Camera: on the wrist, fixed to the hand. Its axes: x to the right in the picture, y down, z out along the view.
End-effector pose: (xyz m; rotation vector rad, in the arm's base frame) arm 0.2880 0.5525 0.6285 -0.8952 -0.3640 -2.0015
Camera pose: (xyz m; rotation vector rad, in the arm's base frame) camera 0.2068 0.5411 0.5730 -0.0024 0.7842 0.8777
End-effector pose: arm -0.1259 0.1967 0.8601 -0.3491 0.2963 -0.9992
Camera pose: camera -0.2032 0.1608 0.8097 0.6438 0.6139 2.0348
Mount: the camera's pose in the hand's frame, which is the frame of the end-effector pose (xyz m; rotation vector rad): -0.0045 -0.0557 -0.0817 -0.1925 -0.4214 -3.0686
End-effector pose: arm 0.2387 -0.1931 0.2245 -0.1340 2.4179 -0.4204
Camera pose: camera 0.1893 -0.2231 0.3049 2.9589 0.2114 0.8325
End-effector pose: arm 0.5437 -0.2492 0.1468 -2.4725 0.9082 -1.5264
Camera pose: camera 0.4977 -0.1833 0.2046 0.9200 1.8633 -0.1714
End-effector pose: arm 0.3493 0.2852 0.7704 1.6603 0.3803 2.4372
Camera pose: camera 0.2747 0.3277 0.7211 -0.0203 1.0291 -0.2834
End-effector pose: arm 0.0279 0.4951 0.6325 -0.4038 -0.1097 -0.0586
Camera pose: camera 0.0268 0.4118 0.5790 0.0450 1.0178 2.9086
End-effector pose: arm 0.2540 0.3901 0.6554 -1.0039 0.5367 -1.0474
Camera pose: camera 0.1632 0.3520 0.6654 0.8827 1.2649 1.5826
